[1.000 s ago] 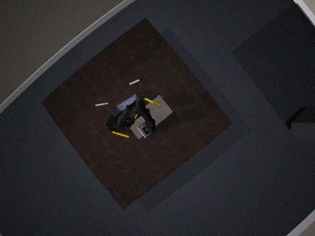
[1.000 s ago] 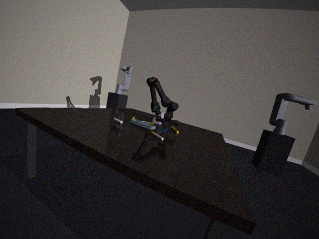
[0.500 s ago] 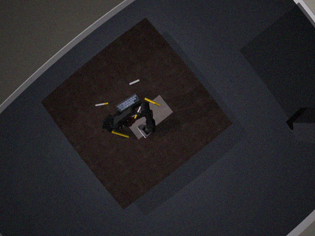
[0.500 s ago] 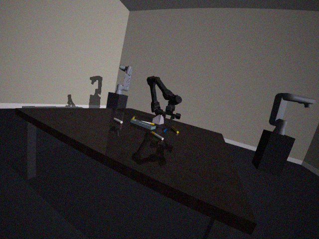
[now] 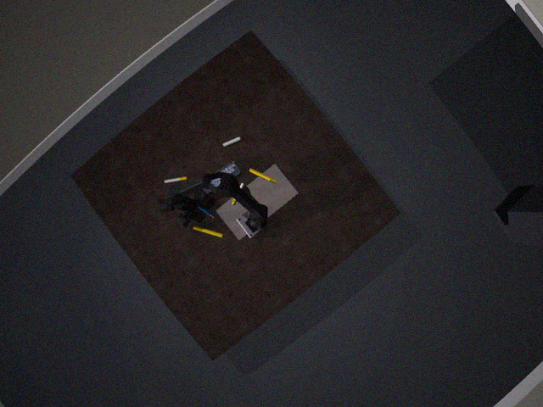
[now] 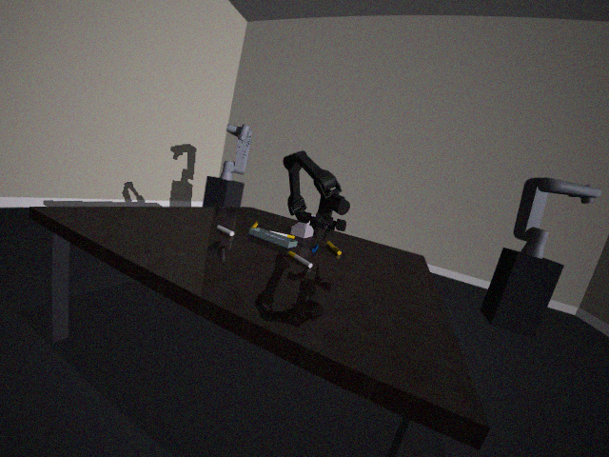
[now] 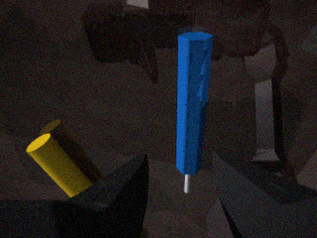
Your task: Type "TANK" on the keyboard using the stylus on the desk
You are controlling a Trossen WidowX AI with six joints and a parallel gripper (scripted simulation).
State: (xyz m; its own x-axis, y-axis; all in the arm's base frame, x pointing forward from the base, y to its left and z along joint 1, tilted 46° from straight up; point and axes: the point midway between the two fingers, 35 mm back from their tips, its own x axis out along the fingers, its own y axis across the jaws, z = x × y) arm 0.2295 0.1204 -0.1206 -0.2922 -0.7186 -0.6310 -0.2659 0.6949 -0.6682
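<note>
The blue stylus is 30 mm behind my gripper tip, 20 mm to the right of it and 40 mm below it. Also, from my gripper tip: yellow pen: 110 mm behind, 40 mm to the left, 40 mm below.
</note>
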